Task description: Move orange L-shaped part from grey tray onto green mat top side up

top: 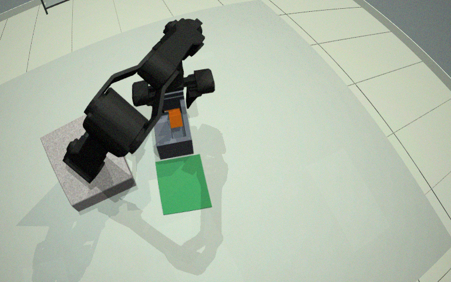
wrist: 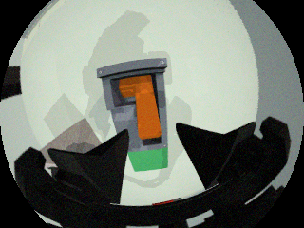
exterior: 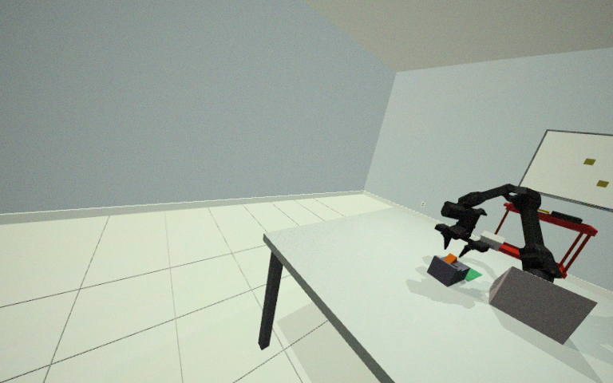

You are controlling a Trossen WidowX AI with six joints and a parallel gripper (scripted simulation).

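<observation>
Now: the orange L-shaped part 10 mm behind my gripper tip, 40 mm to the left of it and 70 mm below it.
</observation>
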